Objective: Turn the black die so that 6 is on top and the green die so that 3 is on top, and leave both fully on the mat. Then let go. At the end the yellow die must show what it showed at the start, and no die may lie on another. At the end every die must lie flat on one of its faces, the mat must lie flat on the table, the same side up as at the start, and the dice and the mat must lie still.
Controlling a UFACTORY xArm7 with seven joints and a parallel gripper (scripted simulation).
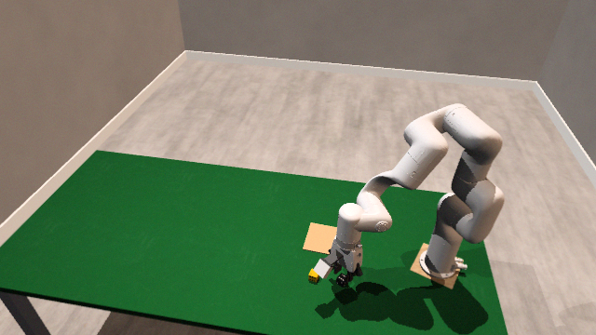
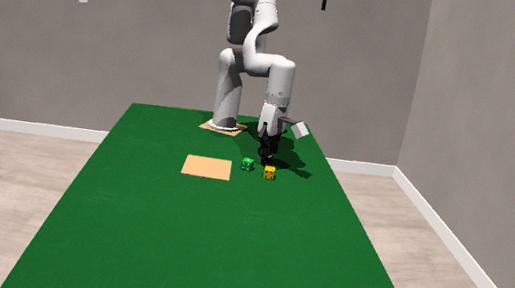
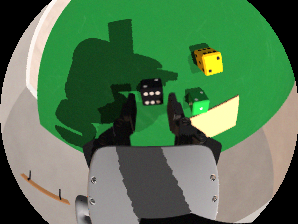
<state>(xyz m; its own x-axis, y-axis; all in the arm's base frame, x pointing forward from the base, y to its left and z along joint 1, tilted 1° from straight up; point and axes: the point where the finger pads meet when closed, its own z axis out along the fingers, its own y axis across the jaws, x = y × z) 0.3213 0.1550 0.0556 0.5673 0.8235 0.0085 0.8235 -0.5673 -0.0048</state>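
The black die lies 40 mm below my hand. From my hand the other things lie so: green die 60 mm to the right, 60 mm ahead, 40 mm below; tan mat 180 mm to the right, 90 mm ahead, 50 mm below; yellow die 100 mm ahead, 40 mm below.
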